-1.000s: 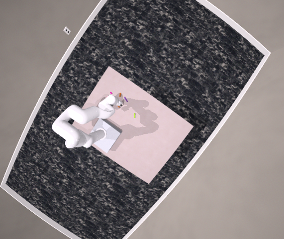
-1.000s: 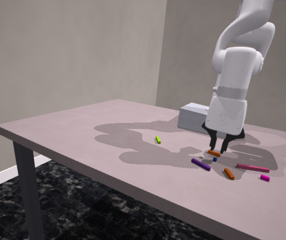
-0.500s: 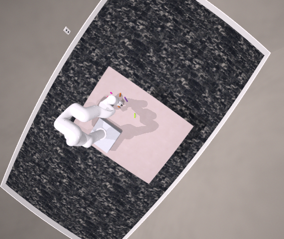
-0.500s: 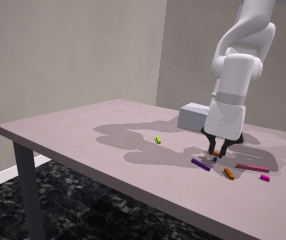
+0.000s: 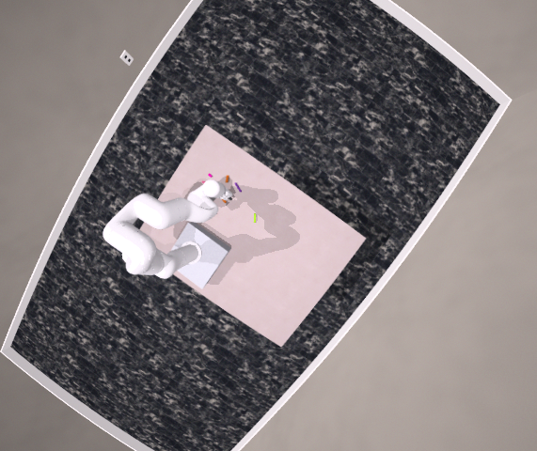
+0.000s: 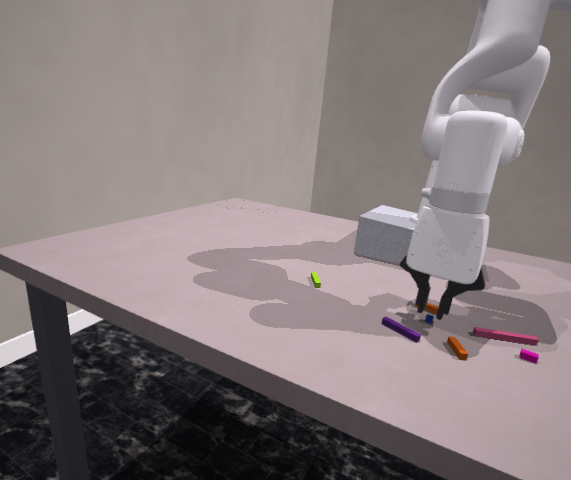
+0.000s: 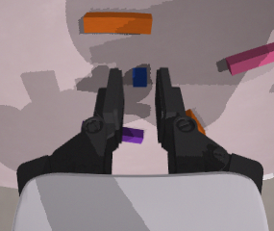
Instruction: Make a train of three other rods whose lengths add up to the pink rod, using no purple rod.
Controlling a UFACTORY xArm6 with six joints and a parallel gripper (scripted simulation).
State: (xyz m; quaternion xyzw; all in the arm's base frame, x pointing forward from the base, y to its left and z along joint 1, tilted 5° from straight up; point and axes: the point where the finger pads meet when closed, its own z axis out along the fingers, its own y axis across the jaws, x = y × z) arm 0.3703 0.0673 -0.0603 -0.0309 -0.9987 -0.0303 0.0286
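My gripper is now 30 mm above the blue rod. Also, from my hand: magenta rod 140 mm to the left, 30 mm below, 20 mm ahead; purple rod 70 mm ahead, 30 mm to the right, 30 mm below; pink rod 110 mm to the left, 30 mm below, 20 mm behind.
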